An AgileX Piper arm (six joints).
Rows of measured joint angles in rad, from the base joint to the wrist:
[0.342 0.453 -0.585 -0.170 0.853 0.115]
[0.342 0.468 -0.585 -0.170 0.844 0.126]
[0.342 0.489 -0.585 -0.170 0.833 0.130]
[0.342 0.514 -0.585 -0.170 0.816 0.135]
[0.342 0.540 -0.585 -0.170 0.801 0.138]
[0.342 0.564 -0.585 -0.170 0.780 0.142]
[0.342 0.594 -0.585 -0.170 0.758 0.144]
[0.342 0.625 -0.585 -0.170 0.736 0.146]
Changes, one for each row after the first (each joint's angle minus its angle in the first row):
[0.000 0.015 0.000 0.000 -0.009 0.011]
[0.000 0.036 0.000 0.000 -0.020 0.015]
[0.000 0.061 0.000 0.000 -0.037 0.020]
[0.000 0.087 0.000 0.000 -0.052 0.023]
[0.000 0.111 0.000 0.000 -0.073 0.027]
[0.000 0.141 0.000 0.000 -0.095 0.029]
[0.000 0.172 0.000 0.000 -0.117 0.031]

